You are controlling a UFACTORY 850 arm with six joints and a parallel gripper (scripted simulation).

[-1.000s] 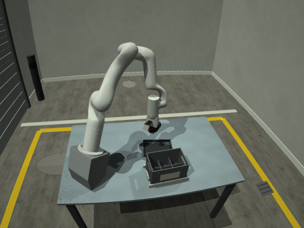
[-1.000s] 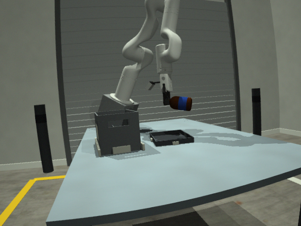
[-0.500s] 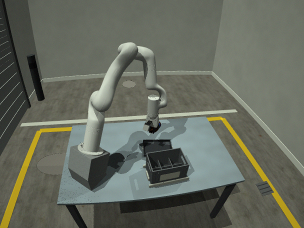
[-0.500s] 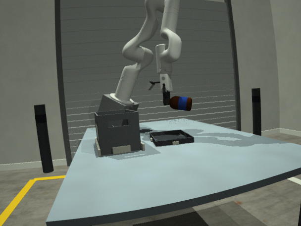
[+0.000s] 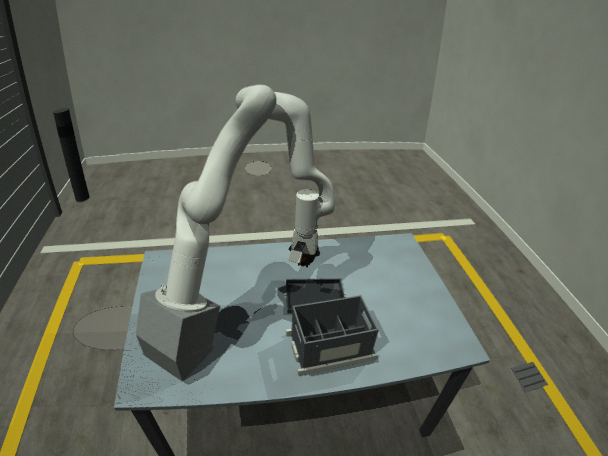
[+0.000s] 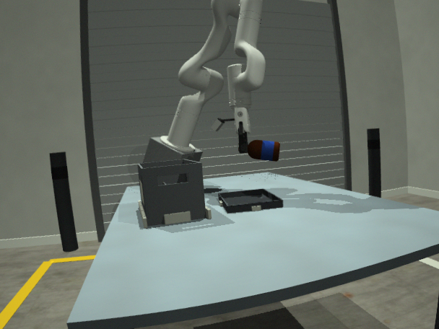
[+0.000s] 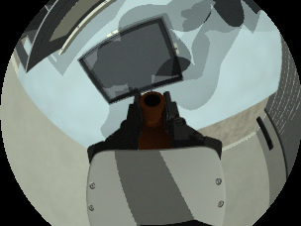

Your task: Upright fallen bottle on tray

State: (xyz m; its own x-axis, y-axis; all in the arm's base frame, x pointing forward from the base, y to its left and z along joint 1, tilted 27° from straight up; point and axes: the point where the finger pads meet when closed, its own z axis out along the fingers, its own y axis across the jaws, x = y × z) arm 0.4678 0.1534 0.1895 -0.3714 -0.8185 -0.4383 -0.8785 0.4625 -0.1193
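The bottle is 20 mm ahead of my hand, 50 mm to the left of it and 10 mm below it. Round my hand: crate 70 mm ahead, 300 mm to the right, 120 mm below; then tray 60 mm ahead, 20 mm to the right, 190 mm below.
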